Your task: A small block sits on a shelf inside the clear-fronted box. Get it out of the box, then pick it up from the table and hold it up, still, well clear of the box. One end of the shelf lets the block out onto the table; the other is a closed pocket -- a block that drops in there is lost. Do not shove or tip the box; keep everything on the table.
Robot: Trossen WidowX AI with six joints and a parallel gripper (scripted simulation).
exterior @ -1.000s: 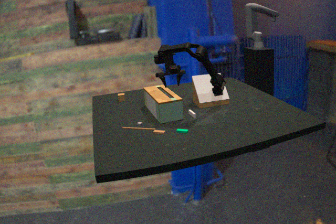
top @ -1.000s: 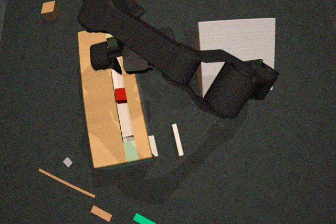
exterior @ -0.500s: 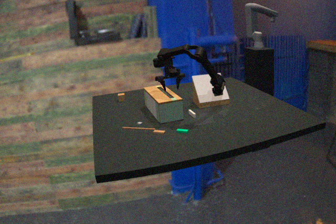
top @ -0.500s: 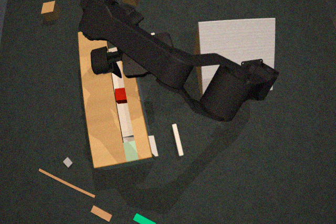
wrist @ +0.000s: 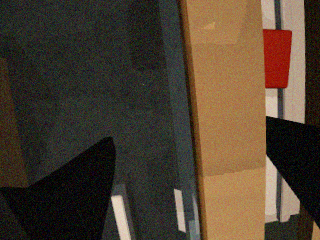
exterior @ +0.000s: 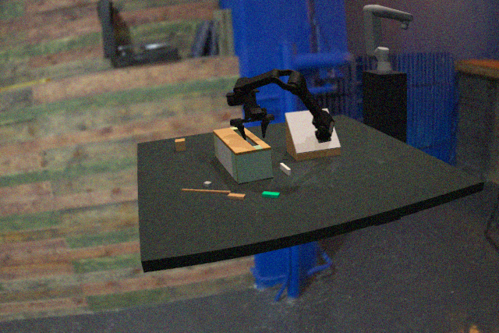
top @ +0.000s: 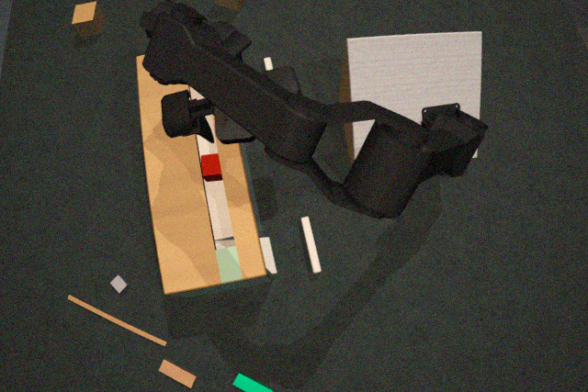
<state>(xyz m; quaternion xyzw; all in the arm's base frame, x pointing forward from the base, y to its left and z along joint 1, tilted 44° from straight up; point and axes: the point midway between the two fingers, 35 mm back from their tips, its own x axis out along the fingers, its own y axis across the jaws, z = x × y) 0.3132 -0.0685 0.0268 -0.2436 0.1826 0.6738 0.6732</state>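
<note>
The box is 4 cm below my gripper tip, 3 cm ahead of it and 2 cm to the left of it. From my gripper tip the other things lie so: grey chip: 25 cm ahead, 19 cm to the left, 10 cm below; then red block: 5 cm ahead, 4 cm to the left, 2 cm below; then thin tan stick: 26 cm ahead, 25 cm to the left, 10 cm below.
</note>
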